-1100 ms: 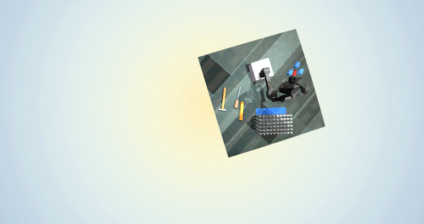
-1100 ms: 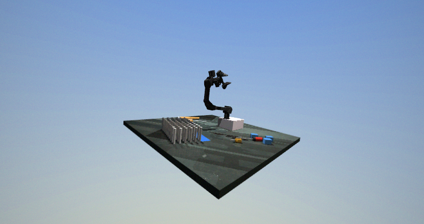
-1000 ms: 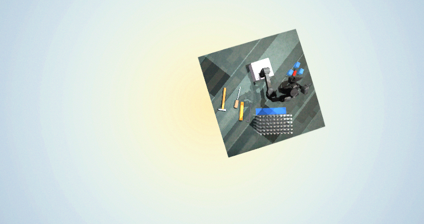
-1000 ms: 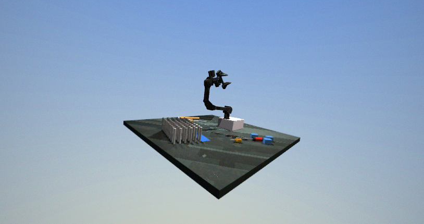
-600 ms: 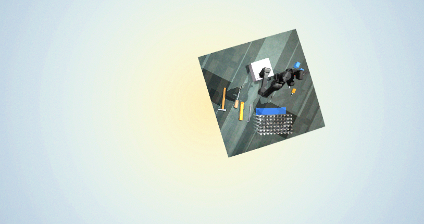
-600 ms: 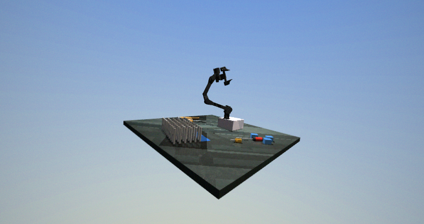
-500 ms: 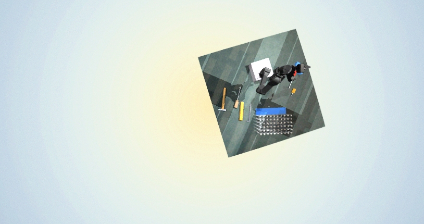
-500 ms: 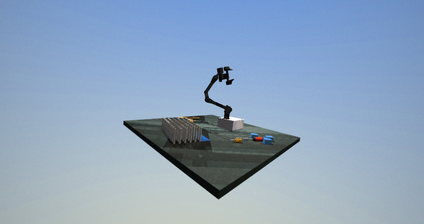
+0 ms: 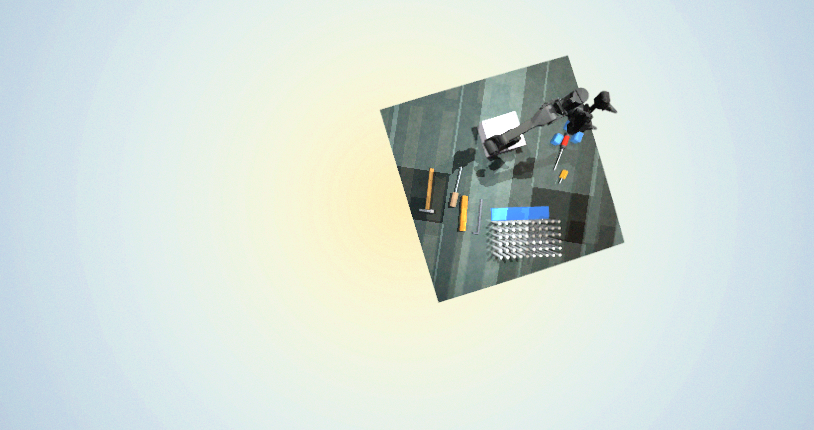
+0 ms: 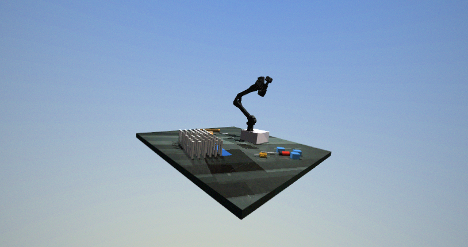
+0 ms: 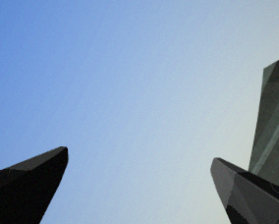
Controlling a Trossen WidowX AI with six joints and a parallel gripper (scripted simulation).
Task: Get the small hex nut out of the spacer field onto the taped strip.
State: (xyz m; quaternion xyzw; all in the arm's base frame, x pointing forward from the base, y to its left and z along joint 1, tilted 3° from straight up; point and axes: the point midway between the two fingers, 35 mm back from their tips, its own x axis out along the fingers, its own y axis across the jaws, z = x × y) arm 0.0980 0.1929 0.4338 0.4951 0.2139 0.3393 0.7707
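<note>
My gripper tip is now 57 cm to the left of the orange bar, 53 cm above it and 18 cm short of it. From my gripper tip the other things lie so: blue taped strip 55 cm below, 34 cm ahead, 24 cm to the right; yellow screwdriver 53 cm below, 23 cm ahead, 11 cm to the left; hex nut 54 cm below, 47 cm ahead, 33 cm to the right.
</note>
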